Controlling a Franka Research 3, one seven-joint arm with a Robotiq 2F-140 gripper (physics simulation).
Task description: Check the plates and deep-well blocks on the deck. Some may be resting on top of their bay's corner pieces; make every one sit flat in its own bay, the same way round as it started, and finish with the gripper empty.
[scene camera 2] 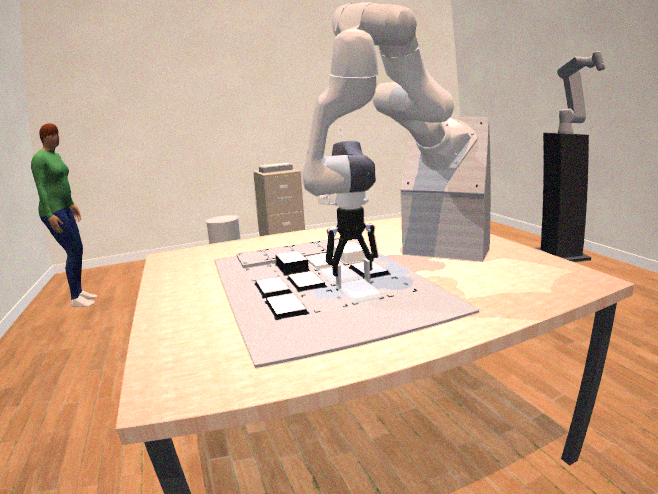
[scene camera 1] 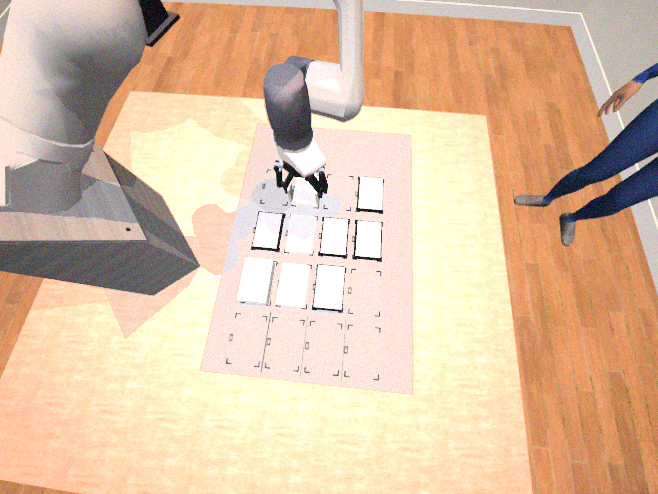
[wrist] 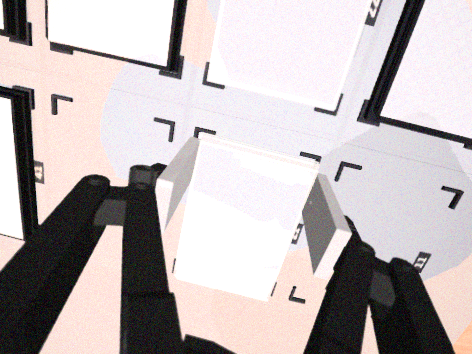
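My gripper [scene camera 1: 304, 192] [scene camera 2: 352, 276] [wrist: 252, 175] is shut on a white plate [scene camera 1: 305, 197] [scene camera 2: 360, 290] [wrist: 240, 225], its pads on the two long sides. The plate is low over its far-row bay; corner pieces show past its edge in the wrist view, and whether it touches them cannot be told. Another white plate [scene camera 1: 300, 233] [wrist: 287, 45] lies in the neighbouring bay. Black-edged plates [scene camera 1: 268, 230] [scene camera 1: 333, 236] [scene camera 1: 368, 239] [scene camera 1: 370, 194] [scene camera 2: 285, 304] stand in other bays. The nearer row holds a tall pale block [scene camera 1: 256, 280], a white plate [scene camera 1: 293, 285] and a dark-sided block [scene camera 1: 329, 287] [scene camera 2: 291, 260].
The pink deck [scene camera 1: 393, 154] [scene camera 2: 255, 345] lies on a pale wooden table [scene camera 1: 457, 319] [scene camera 2: 175, 382]. The arm's pedestal [scene camera 1: 95, 260] [scene camera 2: 446, 223] stands at one side. People stand on the floor beyond the table.
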